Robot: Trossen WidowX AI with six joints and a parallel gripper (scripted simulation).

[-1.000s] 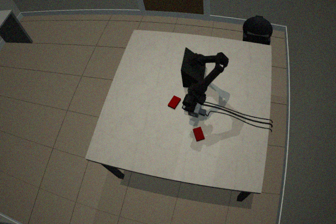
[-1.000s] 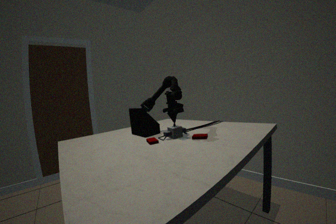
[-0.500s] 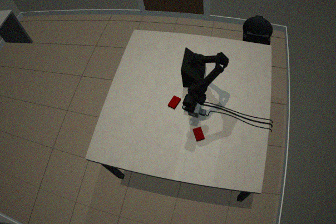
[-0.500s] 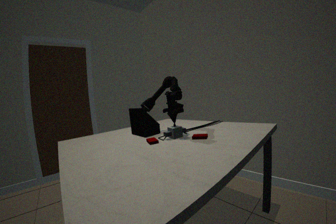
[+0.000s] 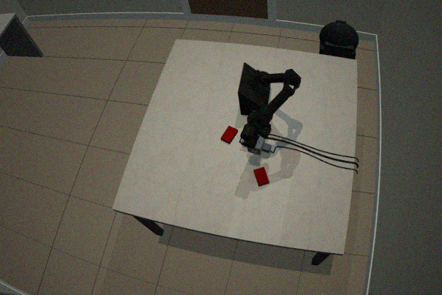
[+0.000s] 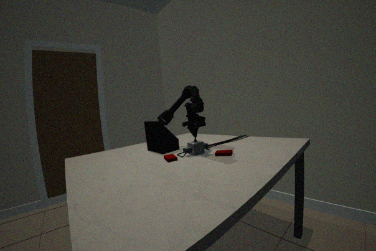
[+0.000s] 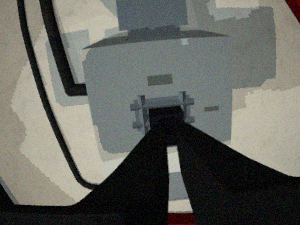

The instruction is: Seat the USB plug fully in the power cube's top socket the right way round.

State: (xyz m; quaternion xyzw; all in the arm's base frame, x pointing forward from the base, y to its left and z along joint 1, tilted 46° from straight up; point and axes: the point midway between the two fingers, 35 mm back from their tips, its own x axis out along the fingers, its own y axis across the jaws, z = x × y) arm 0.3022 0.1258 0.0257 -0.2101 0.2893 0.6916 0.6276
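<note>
The dark USB plug is 20 mm below my gripper tip. From my gripper tip the other things lie so: USB socket (40 mm below).
</note>
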